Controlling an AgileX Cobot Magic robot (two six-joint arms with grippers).
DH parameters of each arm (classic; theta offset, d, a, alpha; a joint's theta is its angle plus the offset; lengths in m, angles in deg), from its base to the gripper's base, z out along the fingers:
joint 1: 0 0.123 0 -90
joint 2: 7.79 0 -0.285 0
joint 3: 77.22 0 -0.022 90
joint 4: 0 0.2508 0 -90
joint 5: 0 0 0.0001 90
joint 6: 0 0.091 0 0
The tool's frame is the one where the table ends.
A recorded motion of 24 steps. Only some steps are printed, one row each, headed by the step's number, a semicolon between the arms.
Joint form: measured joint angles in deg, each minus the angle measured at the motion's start. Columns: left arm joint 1, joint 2, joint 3, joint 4, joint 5, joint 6; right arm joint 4, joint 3, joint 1, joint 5, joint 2, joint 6.
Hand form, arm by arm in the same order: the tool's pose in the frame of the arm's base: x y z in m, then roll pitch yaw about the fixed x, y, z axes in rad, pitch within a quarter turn. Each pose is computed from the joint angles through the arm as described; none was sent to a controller.
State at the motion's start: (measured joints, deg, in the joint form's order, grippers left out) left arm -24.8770 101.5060 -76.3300 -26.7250 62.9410 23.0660; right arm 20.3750 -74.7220 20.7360 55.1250 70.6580 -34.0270
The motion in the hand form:
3: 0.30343 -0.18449 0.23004 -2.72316 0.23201 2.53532; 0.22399 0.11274 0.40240 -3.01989 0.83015 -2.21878
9: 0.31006 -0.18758 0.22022 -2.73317 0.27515 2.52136; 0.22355 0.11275 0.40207 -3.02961 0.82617 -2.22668
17: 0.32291 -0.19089 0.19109 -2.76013 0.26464 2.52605; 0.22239 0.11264 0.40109 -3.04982 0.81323 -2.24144
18: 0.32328 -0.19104 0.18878 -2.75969 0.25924 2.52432; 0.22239 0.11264 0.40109 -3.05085 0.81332 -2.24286
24: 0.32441 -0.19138 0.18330 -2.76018 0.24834 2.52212; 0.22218 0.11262 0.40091 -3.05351 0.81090 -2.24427
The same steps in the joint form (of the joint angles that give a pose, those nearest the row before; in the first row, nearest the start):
3: 0.00 1.51 1.47 -3.02 -1.38 2.83; 0.08 0.00 0.00 0.06 0.00 0.00
9: 0.00 2.99 1.83 -4.22 -4.87 5.94; 0.13 0.00 0.00 0.40 0.00 0.25
17: 0.00 7.56 1.83 -3.83 -9.20 7.18; 0.14 0.00 0.00 1.36 0.00 0.74
18: 0.00 7.91 1.83 -3.82 -9.20 7.29; 0.14 0.00 0.00 1.36 0.00 0.80
24: 0.00 8.75 1.83 -3.74 -9.38 7.47; 0.14 0.00 0.00 1.53 0.00 0.84

